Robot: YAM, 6 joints.
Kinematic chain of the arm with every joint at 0, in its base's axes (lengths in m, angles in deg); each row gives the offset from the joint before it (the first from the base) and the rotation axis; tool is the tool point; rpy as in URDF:
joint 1: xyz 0 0 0.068 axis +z
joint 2: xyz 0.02 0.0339 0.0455 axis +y
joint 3: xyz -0.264 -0.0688 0 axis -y
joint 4: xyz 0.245 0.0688 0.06 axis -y
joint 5: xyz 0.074 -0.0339 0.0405 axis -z
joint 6: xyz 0.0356 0 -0.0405 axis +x
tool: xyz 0 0 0 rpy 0 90 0
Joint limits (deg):
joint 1: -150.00..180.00
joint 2: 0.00..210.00
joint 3: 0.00..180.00
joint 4: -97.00..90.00
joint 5: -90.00..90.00
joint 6: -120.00..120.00
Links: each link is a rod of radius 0.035 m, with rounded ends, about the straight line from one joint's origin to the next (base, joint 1, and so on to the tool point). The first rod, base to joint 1, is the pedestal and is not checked.
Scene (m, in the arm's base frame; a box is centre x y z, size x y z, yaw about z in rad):
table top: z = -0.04
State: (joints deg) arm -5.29 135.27 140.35 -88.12 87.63 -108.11
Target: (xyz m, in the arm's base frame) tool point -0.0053 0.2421 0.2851
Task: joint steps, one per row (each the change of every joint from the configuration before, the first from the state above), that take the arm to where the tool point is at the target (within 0.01 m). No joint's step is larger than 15 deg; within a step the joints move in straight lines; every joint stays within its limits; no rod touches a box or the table.
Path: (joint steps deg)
1: 13.08 -5.59 -8.37 -1.11 -1.90 0.00
2: 13.07 -5.58 -8.37 -1.11 -1.90 0.00
3: 13.08 -5.59 -8.37 -1.11 -1.90 0.00
4: 13.07 -5.58 -8.37 -1.11 -1.90 0.00
5: 13.08 -5.59 -8.37 -1.11 -1.89 0.00
6: 13.07 -5.58 -8.36 -1.11 -1.90 0.00
7: 13.08 -5.59 -8.37 -1.11 -1.90 0.00
8: 13.07 -5.58 -8.37 -1.11 -1.90 0.00

